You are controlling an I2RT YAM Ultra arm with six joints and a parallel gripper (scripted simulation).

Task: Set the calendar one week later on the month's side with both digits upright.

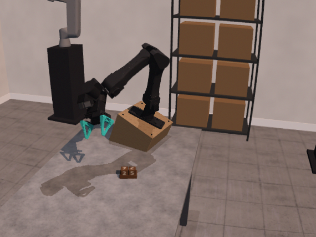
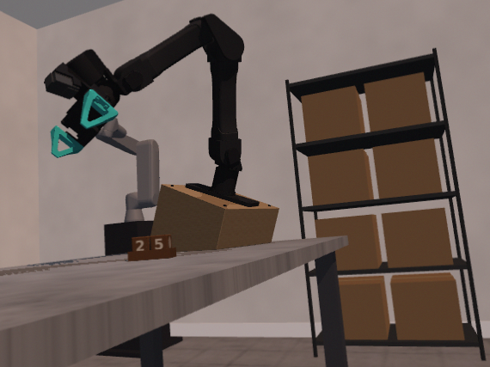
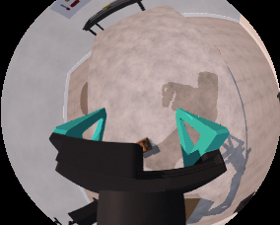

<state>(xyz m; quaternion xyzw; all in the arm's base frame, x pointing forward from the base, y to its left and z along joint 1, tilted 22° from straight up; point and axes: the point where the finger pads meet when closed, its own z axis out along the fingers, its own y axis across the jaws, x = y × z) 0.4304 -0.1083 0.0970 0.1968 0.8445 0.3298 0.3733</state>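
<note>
Right now the brown cube is 80 mm behind my hand, 90 mm to the left of it and 200 mm below it. Also, from my hand: brown calendar tray 90 mm behind, 110 mm to the left, 220 mm below.
</note>
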